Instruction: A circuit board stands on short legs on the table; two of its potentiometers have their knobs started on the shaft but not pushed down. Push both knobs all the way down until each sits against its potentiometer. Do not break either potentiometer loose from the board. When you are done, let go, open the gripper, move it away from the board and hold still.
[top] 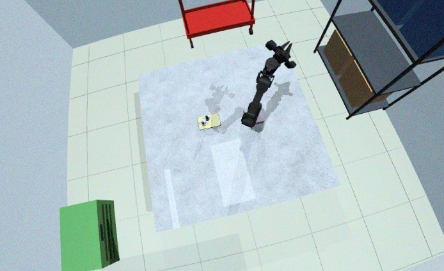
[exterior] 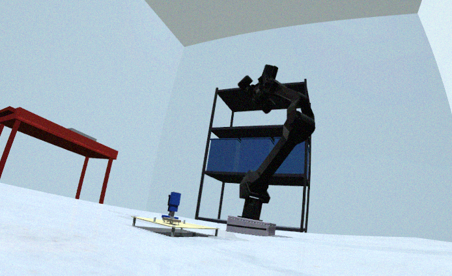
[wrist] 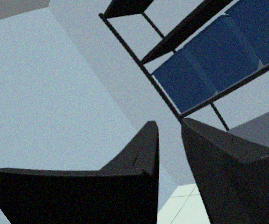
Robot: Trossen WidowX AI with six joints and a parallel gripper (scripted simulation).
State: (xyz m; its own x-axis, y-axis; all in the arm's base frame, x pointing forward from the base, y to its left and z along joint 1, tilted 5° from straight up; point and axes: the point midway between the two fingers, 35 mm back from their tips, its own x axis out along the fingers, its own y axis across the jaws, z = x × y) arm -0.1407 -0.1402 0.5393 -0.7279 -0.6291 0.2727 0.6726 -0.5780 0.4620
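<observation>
The knob is 560 mm ahead of my gripper tip, 540 mm below it and 120 mm to the left of it.
</observation>
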